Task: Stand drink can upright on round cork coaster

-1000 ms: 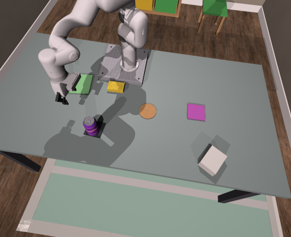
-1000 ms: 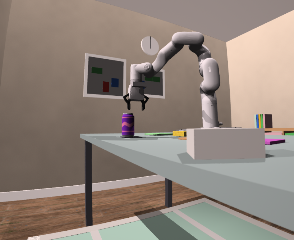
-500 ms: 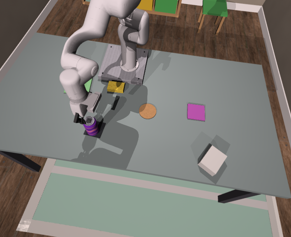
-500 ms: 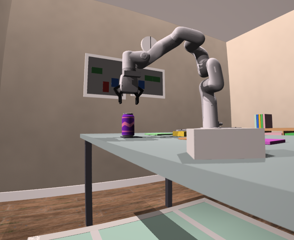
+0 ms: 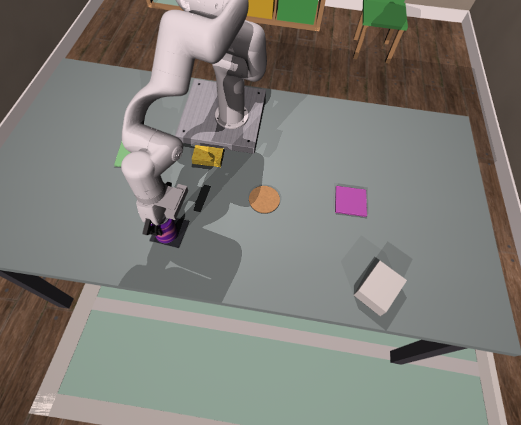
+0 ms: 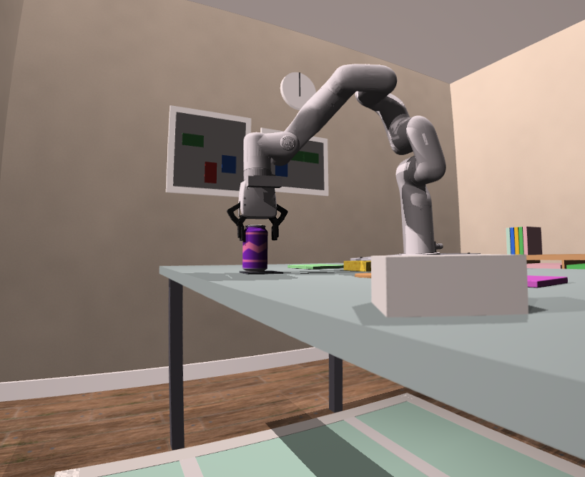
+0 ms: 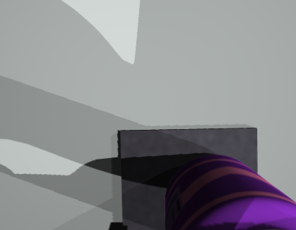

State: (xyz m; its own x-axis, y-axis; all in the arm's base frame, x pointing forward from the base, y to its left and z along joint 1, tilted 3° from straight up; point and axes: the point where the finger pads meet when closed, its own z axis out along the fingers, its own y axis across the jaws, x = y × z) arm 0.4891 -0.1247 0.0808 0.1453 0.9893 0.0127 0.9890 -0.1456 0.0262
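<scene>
My gripper is now 1 cm short of the purple drink can and 3 cm above it. The rest, counted from my hand: round cork coaster 17 cm behind, 29 cm to the left, 10 cm below; then green mat 31 cm behind, 18 cm to the right, 9 cm below; then black square coaster 1 cm behind, 10 cm below.
</scene>
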